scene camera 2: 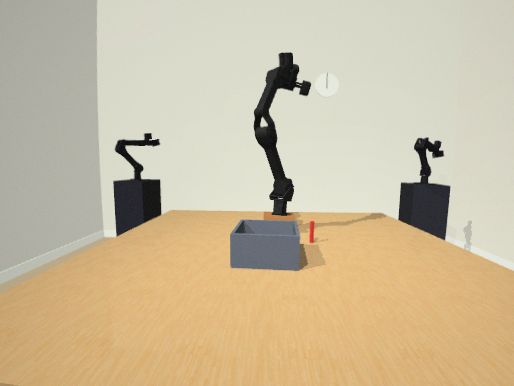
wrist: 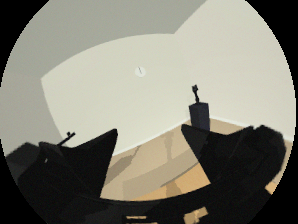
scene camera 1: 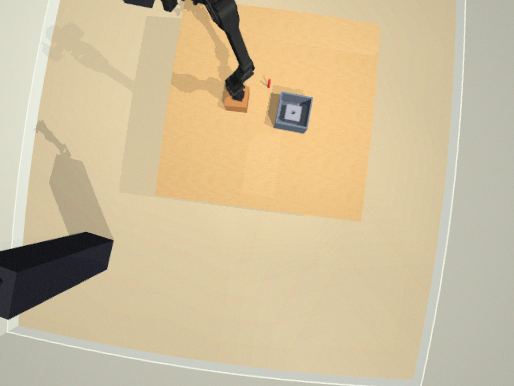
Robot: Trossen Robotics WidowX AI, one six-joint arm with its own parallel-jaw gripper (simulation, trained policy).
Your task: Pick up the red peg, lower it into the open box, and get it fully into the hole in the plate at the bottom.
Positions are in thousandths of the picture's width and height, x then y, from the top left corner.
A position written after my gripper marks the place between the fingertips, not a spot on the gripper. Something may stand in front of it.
Note:
In view: my gripper (wrist: 505,583) and a grey box (scene camera 2: 499,633).
The grey box shows as well in scene camera 1 (scene camera 1: 557,255). The wrist view misses the grey box: it is out of frame.

